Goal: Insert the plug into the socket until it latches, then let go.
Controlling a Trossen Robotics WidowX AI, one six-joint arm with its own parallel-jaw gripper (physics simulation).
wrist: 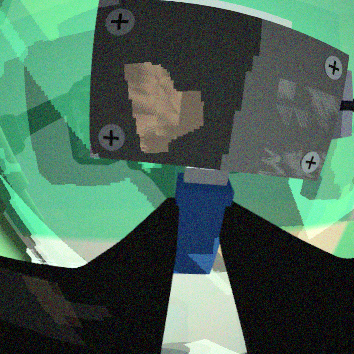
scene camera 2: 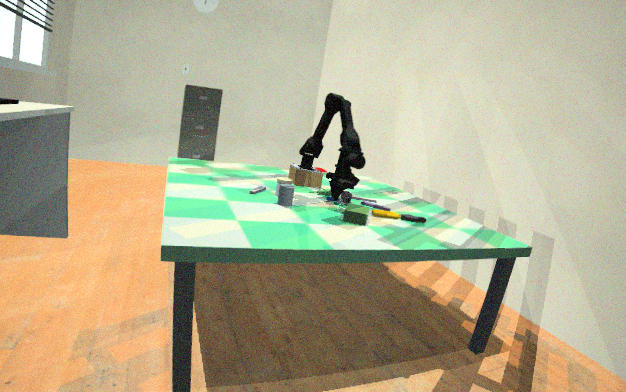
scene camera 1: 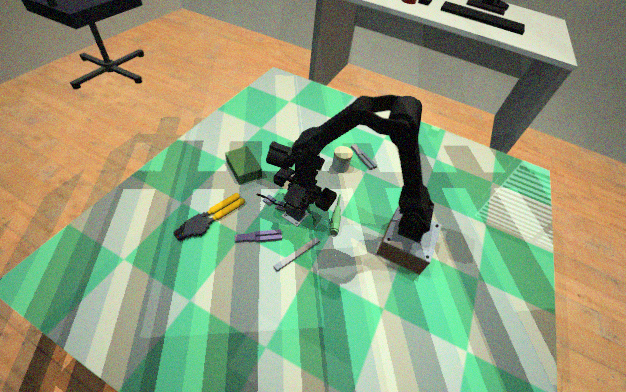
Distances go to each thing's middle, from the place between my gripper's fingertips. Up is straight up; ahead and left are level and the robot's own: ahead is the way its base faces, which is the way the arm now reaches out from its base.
Scene:
Right now my hand is 10 mm short of the socket (wrist: 247, 93), 50 mm to the right of it and 20 mm below it. The rest, counted from my hand: green block (scene camera 1: 243, 164): 240 mm ahead, 40 mm to the right, 10 mm above; then blue plug (wrist: 201, 193): right at my hand; then yellow-handled pliers (scene camera 1: 197, 225): 210 mm ahead, 180 mm to the left.

